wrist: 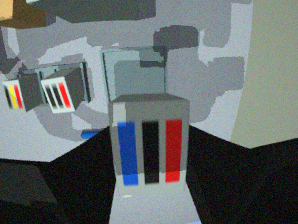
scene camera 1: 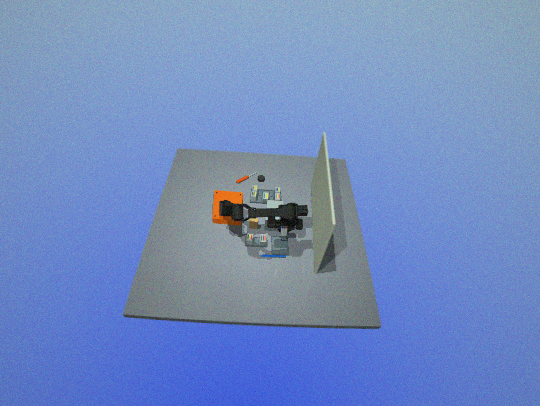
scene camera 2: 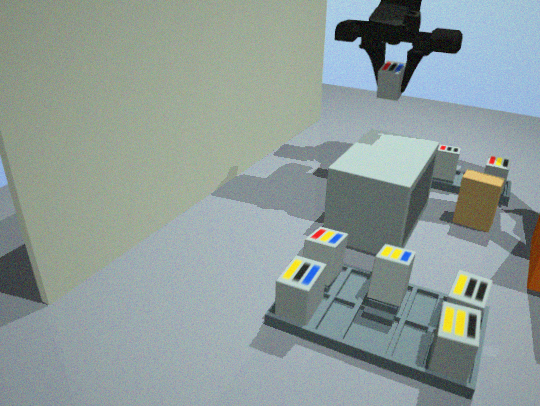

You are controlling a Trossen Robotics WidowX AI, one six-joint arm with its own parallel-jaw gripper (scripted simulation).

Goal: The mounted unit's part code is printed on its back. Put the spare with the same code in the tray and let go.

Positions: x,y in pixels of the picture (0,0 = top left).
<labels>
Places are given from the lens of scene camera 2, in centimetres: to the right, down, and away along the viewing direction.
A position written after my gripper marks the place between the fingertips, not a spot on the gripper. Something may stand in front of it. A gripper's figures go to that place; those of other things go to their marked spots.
my gripper (scene camera 2: pixel 390 90): 20, -18, 74
brown box (scene camera 2: pixel 479 193): 28, -1, 61
</labels>
